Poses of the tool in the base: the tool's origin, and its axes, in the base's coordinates. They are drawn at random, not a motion.
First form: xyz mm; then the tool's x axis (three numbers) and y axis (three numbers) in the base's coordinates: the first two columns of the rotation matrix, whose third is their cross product.
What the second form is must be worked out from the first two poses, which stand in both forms.
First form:
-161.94 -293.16 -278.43 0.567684 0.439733 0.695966 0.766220 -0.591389 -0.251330
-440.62 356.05 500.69 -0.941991 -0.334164 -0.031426 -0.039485 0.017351 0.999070
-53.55 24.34 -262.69 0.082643 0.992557 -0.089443 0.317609 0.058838 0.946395
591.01 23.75 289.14 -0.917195 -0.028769 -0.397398 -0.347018 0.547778 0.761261
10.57 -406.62 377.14 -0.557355 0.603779 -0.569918 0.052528 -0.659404 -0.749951
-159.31 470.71 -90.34 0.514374 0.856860 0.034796 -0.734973 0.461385 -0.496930
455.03 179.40 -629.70 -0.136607 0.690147 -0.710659 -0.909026 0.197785 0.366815
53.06 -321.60 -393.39 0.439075 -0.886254 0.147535 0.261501 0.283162 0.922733
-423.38 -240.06 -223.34 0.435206 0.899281 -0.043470 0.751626 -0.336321 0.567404
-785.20 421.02 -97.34 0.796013 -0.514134 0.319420 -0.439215 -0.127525 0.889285
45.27 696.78 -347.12 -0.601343 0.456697 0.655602 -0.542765 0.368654 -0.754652
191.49 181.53 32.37 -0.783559 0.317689 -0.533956 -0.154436 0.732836 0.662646
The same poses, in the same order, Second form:
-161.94 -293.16 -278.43 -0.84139 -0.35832 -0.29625 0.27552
-440.62 356.05 500.69 0.13247 -0.70514 -0.68831 0.10703
-53.55 24.34 -262.69 0.57754 0.56714 0.37018 0.45582
591.01 23.75 289.14 -0.10889 0.86275 0.46288 0.17189
10.57 -406.62 377.14 -0.43768 -0.37488 0.79884 0.17252
-159.31 470.71 -90.34 -0.21558 -0.14135 0.47205 0.84304
455.03 179.40 -629.70 -0.12774 0.42838 0.62032 0.64450
53.06 -321.60 -393.39 0.44717 -0.34929 -0.39807 0.72082
-423.38 -240.06 -223.34 0.80527 0.51253 0.14038 0.26296
-785.20 421.02 -97.34 0.75014 -0.31772 -0.03235 0.57904
45.27 696.78 -347.12 0.03087 -0.69710 0.56100 0.44539
191.49 181.53 32.37 0.04680 0.87200 0.36248 0.32562

